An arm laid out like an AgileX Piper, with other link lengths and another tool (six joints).
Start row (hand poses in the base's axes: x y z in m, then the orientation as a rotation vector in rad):
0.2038, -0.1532, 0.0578, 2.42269, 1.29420, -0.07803
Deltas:
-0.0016, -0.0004, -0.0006, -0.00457, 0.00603, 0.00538
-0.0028, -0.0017, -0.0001, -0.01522, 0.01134, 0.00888
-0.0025, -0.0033, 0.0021, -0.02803, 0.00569, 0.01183
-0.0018, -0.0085, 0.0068, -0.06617, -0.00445, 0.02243
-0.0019, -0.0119, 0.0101, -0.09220, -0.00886, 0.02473
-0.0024, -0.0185, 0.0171, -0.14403, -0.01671, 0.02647
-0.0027, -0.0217, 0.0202, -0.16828, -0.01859, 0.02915
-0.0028, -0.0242, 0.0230, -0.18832, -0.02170, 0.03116
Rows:
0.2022, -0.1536, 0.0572, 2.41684, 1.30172, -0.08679
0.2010, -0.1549, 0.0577, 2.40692, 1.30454, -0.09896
0.2013, -0.1565, 0.0599, 2.39275, 1.30118, -0.09922
0.2020, -0.1617, 0.0646, 2.35110, 1.29602, -0.10754
0.2019, -0.1651, 0.0679, 2.32660, 1.28764, -0.11743
0.2014, -0.1717, 0.0749, 2.27989, 1.26786, -0.13858
0.2011, -0.1749, 0.0780, 2.25722, 1.26143, -0.14990
0.2010, -0.1774, 0.0808, 2.23824, 1.25519, -0.15737

